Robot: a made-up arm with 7 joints. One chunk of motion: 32 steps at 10 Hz.
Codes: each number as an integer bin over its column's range. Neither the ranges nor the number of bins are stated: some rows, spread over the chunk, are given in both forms.
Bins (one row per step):
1: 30 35 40 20 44 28 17
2: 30 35 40 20 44 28 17
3: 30 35 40 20 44 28 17
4: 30 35 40 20 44 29 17
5: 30 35 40 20 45 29 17
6: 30 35 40 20 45 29 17
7: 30 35 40 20 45 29 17
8: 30 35 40 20 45 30 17
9: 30 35 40 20 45 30 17
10: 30 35 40 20 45 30 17
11: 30 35 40 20 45 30 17
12: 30 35 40 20 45 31 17
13: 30 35 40 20 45 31 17
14: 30 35 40 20 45 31 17
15: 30 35 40 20 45 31 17
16: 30 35 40 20 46 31 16
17: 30 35 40 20 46 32 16
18: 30 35 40 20 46 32 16
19: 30 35 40 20 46 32 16
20: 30 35 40 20 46 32 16
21: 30 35 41 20 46 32 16
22: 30 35 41 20 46 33 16
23: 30 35 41 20 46 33 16
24: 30 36 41 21 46 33 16
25: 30 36 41 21 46 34 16
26: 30 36 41 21 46 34 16
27: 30 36 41 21 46 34 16
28: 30 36 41 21 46 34 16
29: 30 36 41 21 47 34 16
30: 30 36 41 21 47 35 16
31: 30 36 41 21 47 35 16
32: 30 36 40 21 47 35 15
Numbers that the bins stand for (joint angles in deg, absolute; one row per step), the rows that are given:
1: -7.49 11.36 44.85 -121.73 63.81 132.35 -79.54
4: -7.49 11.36 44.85 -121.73 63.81 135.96 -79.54
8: -7.49 11.36 44.85 -121.73 68.92 139.58 -79.54
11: -7.49 11.36 44.85 -121.73 68.92 139.58 -79.54
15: -7.49 11.36 44.85 -121.73 68.92 143.19 -79.54
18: -7.49 11.36 44.85 -121.73 74.02 146.80 -85.03
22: -7.49 11.36 50.12 -121.73 74.02 150.41 -85.03
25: -7.49 14.60 50.12 -119.10 74.02 154.03 -85.03
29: -7.49 14.60 50.12 -119.10 79.13 154.03 -85.03
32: -7.49 14.60 44.85 -119.10 79.13 157.64 -90.51
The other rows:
2: -7.49 11.36 44.85 -121.73 63.81 132.35 -79.54
3: -7.49 11.36 44.85 -121.73 63.81 132.35 -79.54
5: -7.49 11.36 44.85 -121.73 68.92 135.96 -79.54
6: -7.49 11.36 44.85 -121.73 68.92 135.96 -79.54
7: -7.49 11.36 44.85 -121.73 68.92 135.96 -79.54
9: -7.49 11.36 44.85 -121.73 68.92 139.58 -79.54
10: -7.49 11.36 44.85 -121.73 68.92 139.58 -79.54
12: -7.49 11.36 44.85 -121.73 68.92 143.19 -79.54
13: -7.49 11.36 44.85 -121.73 68.92 143.19 -79.54
14: -7.49 11.36 44.85 -121.73 68.92 143.19 -79.54
16: -7.49 11.36 44.85 -121.73 74.02 143.19 -85.03
17: -7.49 11.36 44.85 -121.73 74.02 146.80 -85.03
19: -7.49 11.36 44.85 -121.73 74.02 146.80 -85.03
20: -7.49 11.36 44.85 -121.73 74.02 146.80 -85.03
21: -7.49 11.36 50.12 -121.73 74.02 146.80 -85.03
23: -7.49 11.36 50.12 -121.73 74.02 150.41 -85.03
24: -7.49 14.60 50.12 -119.10 74.02 150.41 -85.03
26: -7.49 14.60 50.12 -119.10 74.02 154.03 -85.03
27: -7.49 14.60 50.12 -119.10 74.02 154.03 -85.03
28: -7.49 14.60 50.12 -119.10 74.02 154.03 -85.03
30: -7.49 14.60 50.12 -119.10 79.13 157.64 -85.03
31: -7.49 14.60 50.12 -119.10 79.13 157.64 -85.03

